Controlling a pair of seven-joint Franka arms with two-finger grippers.
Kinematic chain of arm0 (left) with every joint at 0, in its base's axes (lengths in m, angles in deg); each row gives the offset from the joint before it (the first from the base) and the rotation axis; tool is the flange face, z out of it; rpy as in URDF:
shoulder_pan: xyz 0 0 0.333 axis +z
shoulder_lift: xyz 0 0 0 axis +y
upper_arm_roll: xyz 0 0 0.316 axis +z
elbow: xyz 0.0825 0 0 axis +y
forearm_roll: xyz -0.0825 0 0.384 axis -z
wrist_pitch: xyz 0 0 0 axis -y
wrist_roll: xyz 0.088 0 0 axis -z
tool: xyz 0 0 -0.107 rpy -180 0 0
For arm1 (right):
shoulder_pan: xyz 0 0 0.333 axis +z
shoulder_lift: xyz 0 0 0 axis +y
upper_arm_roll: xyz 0 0 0.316 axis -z
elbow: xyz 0.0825 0 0 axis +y
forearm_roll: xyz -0.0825 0 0.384 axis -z
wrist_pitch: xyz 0 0 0 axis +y
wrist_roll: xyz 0.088 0 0 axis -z
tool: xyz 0 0 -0.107 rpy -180 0 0
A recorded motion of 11 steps. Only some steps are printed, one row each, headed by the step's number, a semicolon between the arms.
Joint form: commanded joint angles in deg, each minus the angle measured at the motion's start. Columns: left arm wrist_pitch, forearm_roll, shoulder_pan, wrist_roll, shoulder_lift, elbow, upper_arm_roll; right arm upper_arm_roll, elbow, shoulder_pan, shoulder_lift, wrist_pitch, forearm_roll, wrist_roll.
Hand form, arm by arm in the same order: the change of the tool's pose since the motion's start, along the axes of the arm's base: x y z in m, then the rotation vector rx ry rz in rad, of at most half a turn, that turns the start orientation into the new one. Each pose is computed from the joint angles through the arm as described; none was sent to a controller.
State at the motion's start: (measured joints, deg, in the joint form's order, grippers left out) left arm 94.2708 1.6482 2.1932 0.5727 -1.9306 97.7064 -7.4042; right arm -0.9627 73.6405 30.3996 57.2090 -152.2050 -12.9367 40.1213
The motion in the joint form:
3: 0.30 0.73 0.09 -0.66 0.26 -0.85 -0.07; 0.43 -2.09 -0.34 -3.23 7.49 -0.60 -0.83
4: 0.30 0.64 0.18 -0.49 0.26 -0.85 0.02; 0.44 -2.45 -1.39 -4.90 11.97 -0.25 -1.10
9: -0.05 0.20 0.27 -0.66 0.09 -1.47 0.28; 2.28 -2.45 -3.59 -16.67 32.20 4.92 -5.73
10: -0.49 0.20 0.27 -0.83 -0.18 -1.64 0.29; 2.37 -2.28 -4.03 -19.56 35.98 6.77 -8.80
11: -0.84 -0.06 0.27 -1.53 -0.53 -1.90 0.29; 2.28 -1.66 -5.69 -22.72 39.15 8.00 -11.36
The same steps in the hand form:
3: 0.0026 -0.0012 0.0051 -0.0143 -0.0140 0.0132; 0.0089 -0.0004 0.0459 -0.0036 0.0355 0.0213
4: 0.0027 0.0007 0.0051 -0.0129 -0.0142 0.0132; 0.0136 -0.0114 0.0628 -0.0202 0.0719 0.0259
9: 0.0023 0.0048 0.0113 -0.0056 -0.0225 0.0213; 0.0121 -0.0584 0.1834 -0.1629 0.1477 0.1364
10: 0.0004 0.0048 0.0146 -0.0050 -0.0225 0.0242; 0.0074 -0.0689 0.2131 -0.2047 0.1423 0.1951
11: -0.0016 0.0052 0.0195 0.0000 -0.0272 0.0359; 0.0066 -0.0929 0.2432 -0.2303 0.1396 0.2203

